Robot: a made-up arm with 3 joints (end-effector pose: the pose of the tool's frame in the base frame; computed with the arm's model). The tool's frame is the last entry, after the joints. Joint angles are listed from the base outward.
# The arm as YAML. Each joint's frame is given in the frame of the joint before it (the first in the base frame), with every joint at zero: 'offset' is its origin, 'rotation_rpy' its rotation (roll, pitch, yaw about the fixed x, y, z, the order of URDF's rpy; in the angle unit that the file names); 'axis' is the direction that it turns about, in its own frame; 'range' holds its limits. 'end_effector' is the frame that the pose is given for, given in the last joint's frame.
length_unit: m
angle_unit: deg
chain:
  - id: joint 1
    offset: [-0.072, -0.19, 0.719]
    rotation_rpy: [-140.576, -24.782, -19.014]
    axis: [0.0, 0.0, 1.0]
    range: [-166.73, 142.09]
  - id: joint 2
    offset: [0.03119, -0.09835, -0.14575]
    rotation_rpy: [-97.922, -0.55, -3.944]
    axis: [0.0, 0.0, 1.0]
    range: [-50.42, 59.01]
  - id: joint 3
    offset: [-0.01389, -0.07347, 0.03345]
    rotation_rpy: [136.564, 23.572, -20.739]
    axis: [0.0, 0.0, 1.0]
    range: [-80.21, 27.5]
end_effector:
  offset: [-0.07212, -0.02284, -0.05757]
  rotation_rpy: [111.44, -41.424, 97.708]
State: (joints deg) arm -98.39 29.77 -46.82
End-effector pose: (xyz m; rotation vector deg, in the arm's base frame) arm -0.1004 -0.2202 0.8193 -67.61 -22.35 80.96
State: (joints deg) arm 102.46 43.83 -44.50
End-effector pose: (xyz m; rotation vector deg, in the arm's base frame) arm -0.1553 -0.2566 0.7534 64.69 43.37 -56.16
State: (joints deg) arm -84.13 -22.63 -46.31
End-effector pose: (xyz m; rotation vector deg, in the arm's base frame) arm -0.1170 -0.2807 0.8128 -74.31 39.76 63.59
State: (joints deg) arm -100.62 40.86 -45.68
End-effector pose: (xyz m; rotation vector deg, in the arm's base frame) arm -0.1040 -0.2091 0.8237 -63.04 -33.70 83.36
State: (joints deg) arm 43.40 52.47 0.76
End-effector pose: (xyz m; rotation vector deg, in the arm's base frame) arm -0.1241 -0.2550 0.8082 59.28 45.89 -26.74
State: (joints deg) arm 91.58 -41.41 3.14
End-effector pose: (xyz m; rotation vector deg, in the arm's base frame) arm -0.1530 -0.2923 0.8556 127.26 119.58 32.16
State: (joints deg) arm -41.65 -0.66 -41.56
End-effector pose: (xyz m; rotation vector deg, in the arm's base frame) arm -0.1202 -0.2733 0.7956 -28.41 36.82 51.44
